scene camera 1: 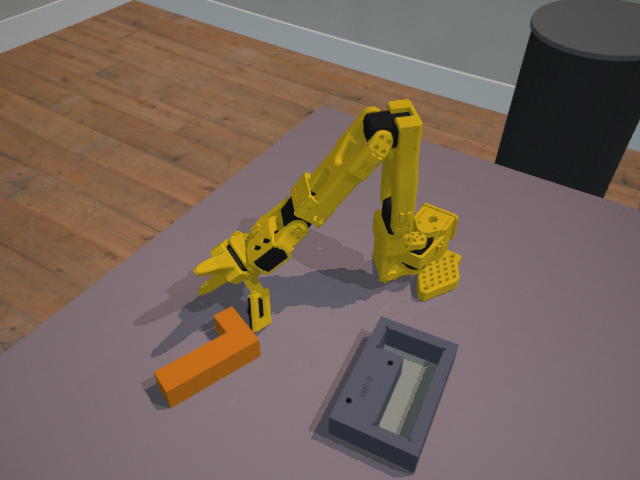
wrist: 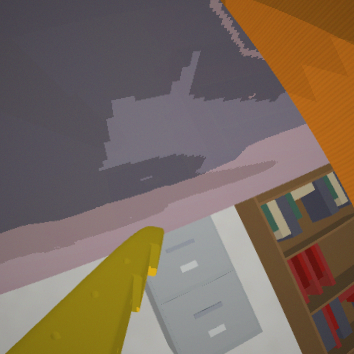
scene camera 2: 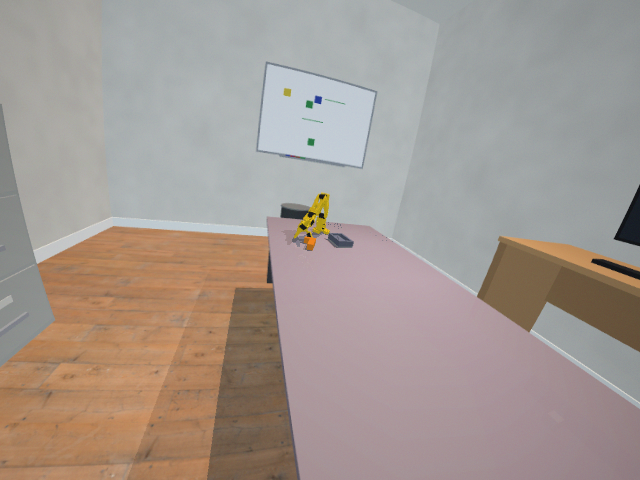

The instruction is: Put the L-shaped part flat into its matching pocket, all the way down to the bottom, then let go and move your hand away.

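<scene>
The orange L-shaped part lies on the table, left of the grey pocket block in scene camera 1; its short leg points toward the arm's side. The grey block has an L-shaped pocket with a pale floor, and the pocket is empty. My gripper is fully open and holds nothing. Its jaws are above the table behind the part's short leg, apart from the part. In the wrist view one notched jaw shows at the lower left; the moving jaw is out of the picture.
The wrist camera housing under my hand is very close to the part's corner. The arm base stands behind the block. The mauve table has an edge beyond my jaws. A dark bin stands past the table's back edge.
</scene>
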